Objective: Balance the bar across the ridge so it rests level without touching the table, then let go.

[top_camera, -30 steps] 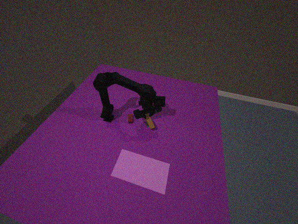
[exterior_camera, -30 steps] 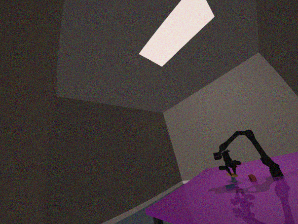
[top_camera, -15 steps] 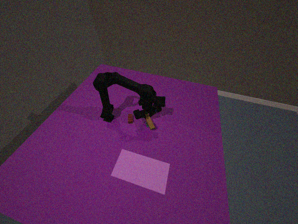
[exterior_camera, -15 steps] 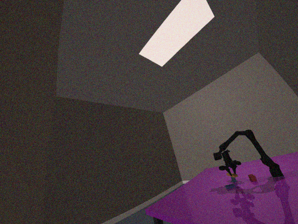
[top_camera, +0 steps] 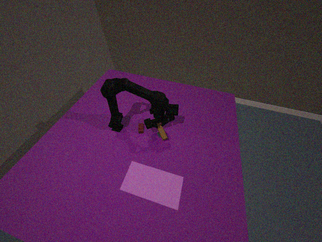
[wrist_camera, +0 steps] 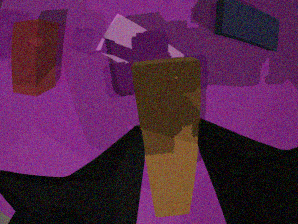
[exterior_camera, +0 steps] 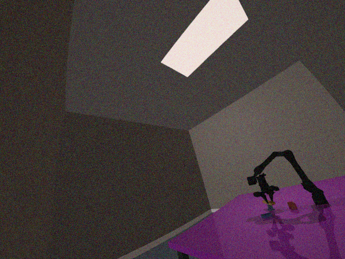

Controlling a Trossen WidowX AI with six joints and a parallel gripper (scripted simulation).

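Now: the bar 20 mm to the right of my gripper tip and 20 mm ahead of it. The rest, counted from my gripper tip: red-brown block: 130 mm behind, 40 mm below, 20 mm to the right; flat blue block: 110 mm to the left, 50 mm below, 30 mm ahead.
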